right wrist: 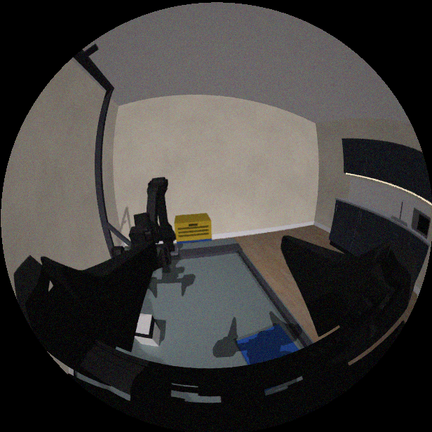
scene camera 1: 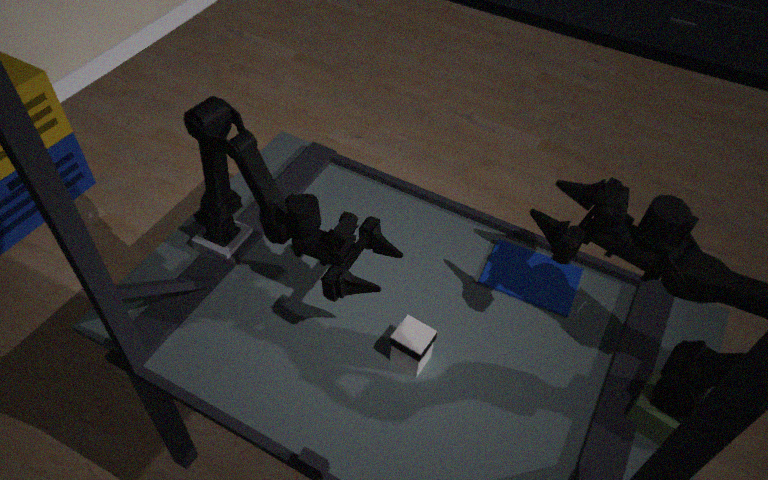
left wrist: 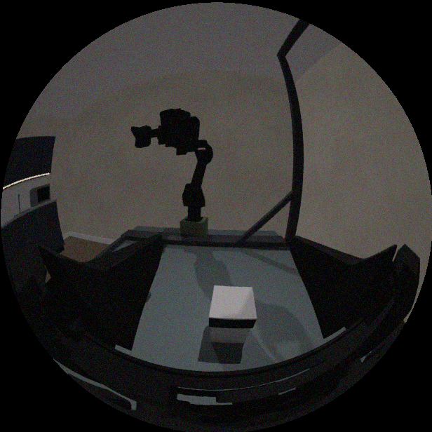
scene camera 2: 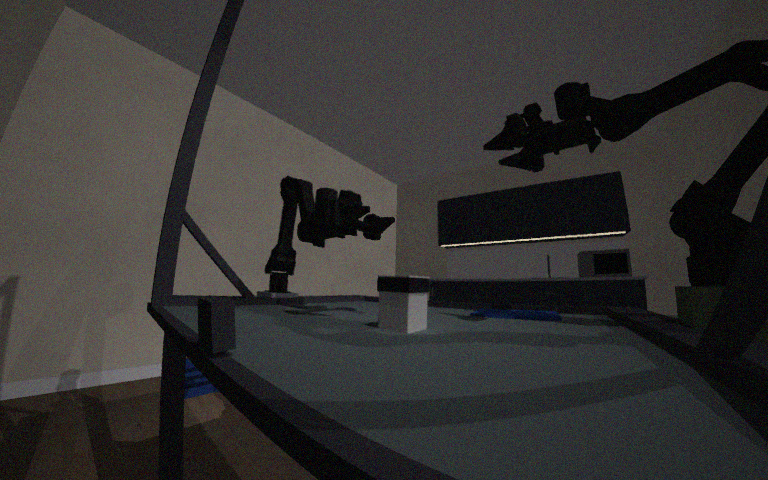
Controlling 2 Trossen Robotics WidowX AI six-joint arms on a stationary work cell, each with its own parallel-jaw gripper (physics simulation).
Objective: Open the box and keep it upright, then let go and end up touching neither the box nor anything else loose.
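Places are measured from the left arm's base along level axes (x left, y back, z up), in metres.
Where they show: left gripper, between the fingertips: (scene camera 1: 391,272) (scene camera 2: 382,214); right gripper, between the fingertips: (scene camera 1: 543,196) (scene camera 2: 491,155); left arm's base, origin of its link: (scene camera 1: 222,233) (scene camera 2: 277,292); right arm's base, origin of its link: (scene camera 1: 672,401) (scene camera 2: 724,286).
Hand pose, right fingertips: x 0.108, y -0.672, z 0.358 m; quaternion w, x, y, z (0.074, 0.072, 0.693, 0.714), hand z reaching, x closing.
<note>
Each offset is from my right fingertips to the top centre of the thing. "pt": to the spot under its first point. Level surfaces: height alone.
A small white box (scene camera 1: 412,346) (scene camera 2: 402,308) (left wrist: 231,312) (right wrist: 148,330) with a dark band below its pale top stands upright on the table {dz -0.392 m} (scene camera 1: 271,390) (scene camera 2: 481,373). Its lid is on. My left gripper (scene camera 1: 391,272) (scene camera 2: 392,220) is open and empty, above the table and apart from the box, up and to the left of it in scene camera 1. In the left wrist view the box shows low between the spread fingers, farther off. My right gripper (scene camera 1: 544,196) (scene camera 2: 491,155) is open and empty, high up at the right, well away from the box.
A flat blue mat {dx +0.148, dy -0.018, dz -0.384 m} (scene camera 1: 529,277) (scene camera 2: 515,314) (right wrist: 270,345) lies near the table's far edge, below my right gripper. A dark frame post {pt dx -0.461, dy +0.616, dz +0.001 m} (scene camera 1: 73,243) (scene camera 2: 195,130) rises at the left. A yellow and blue cabinet (scene camera 1: 50,113) (right wrist: 193,227) stands beyond the table. A raised dark rim borders the table.
</note>
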